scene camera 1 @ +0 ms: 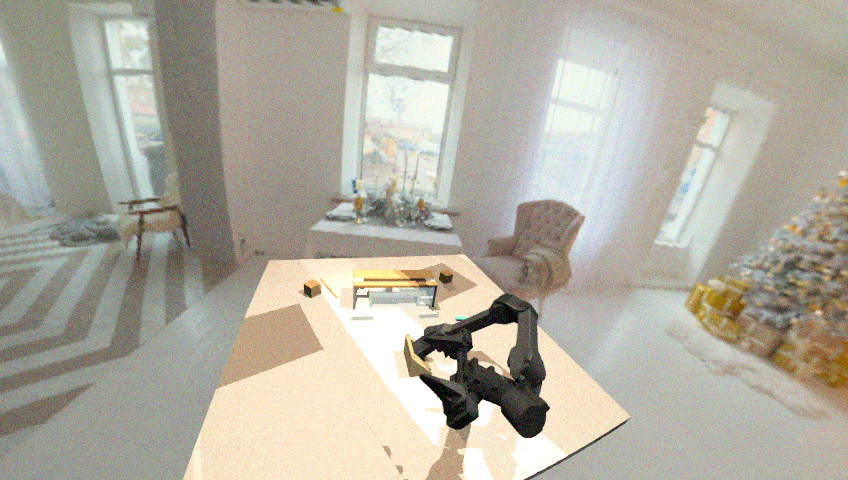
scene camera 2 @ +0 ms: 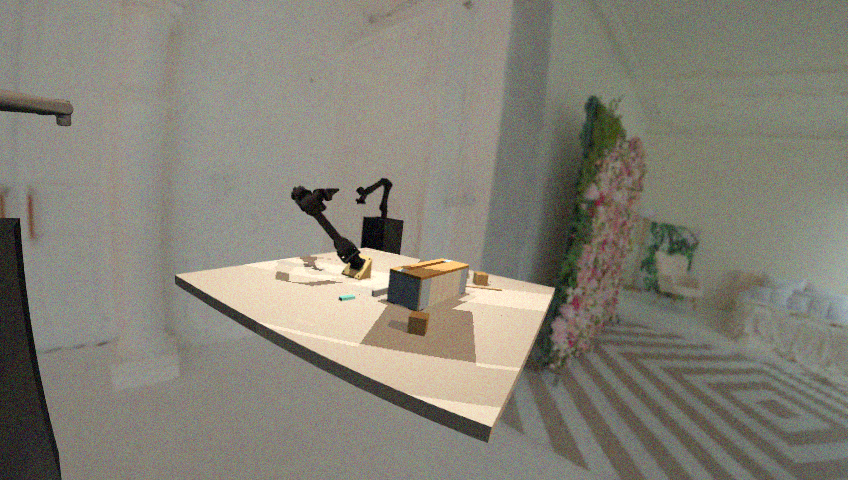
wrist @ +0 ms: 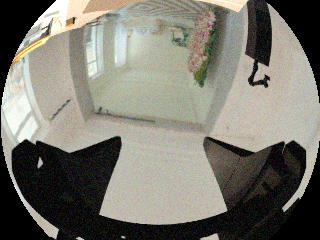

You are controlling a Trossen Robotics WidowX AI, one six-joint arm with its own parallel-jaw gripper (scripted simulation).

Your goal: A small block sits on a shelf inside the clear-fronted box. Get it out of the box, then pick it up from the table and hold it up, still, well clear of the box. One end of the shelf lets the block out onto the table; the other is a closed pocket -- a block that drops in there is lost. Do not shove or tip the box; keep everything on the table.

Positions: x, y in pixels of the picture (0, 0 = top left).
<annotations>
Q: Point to a box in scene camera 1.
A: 376, 289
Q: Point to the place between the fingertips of my gripper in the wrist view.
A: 163, 142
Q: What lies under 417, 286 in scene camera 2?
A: A box.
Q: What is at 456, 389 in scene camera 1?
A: My gripper.
</annotations>
